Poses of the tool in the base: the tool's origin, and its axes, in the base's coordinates. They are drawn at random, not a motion.
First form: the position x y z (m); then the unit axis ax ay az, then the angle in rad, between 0 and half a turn.
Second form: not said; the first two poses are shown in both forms.
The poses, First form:
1: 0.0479 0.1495 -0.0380 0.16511 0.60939 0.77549 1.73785
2: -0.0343 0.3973 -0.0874 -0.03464 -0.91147 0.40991 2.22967
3: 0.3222 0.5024 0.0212 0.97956 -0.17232 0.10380 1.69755
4: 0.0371 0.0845 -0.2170 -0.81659 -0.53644 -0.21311 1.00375
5: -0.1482 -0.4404 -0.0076 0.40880 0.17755 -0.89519 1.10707
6: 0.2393 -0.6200 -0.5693 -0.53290 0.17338 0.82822 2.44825
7: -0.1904 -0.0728 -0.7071 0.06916 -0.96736 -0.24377 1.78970
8: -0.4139 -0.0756 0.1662 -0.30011 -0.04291 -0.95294 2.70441
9: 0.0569 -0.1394 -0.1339 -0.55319 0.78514 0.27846 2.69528
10: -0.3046 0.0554 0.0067 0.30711 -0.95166 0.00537 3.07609
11: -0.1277 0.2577 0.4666 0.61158 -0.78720 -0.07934 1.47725
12: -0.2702 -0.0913 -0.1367 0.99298 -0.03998 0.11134 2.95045
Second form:
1: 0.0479 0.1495 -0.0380 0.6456 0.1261 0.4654 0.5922
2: -0.0343 0.3973 -0.0874 0.4403 -0.0311 -0.8184 0.3680
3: 0.3222 0.5024 0.0212 0.6609 0.7351 -0.1293 0.0779
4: 0.0371 0.0845 -0.2170 0.8767 -0.3928 -0.2581 -0.1025
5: -0.1482 -0.4404 -0.0076 0.8507 0.2149 0.0933 -0.4706
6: 0.2393 -0.6200 -0.5693 0.3398 -0.5012 0.1631 0.7790
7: -0.1904 -0.0728 -0.7071 0.6256 0.0540 -0.7547 -0.1902
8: -0.4139 -0.0756 0.1662 0.2169 -0.2930 -0.0419 -0.9303
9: 0.0569 -0.1394 -0.1339 0.2213 -0.5395 0.7657 0.2716
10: -0.3046 0.0554 0.0067 0.0327 0.3069 -0.9511 0.0054
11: -0.1277 0.2577 0.4666 0.7394 0.4118 -0.5300 -0.0534
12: -0.2702 -0.0913 -0.1367 0.0954 0.9884 -0.0398 0.1108
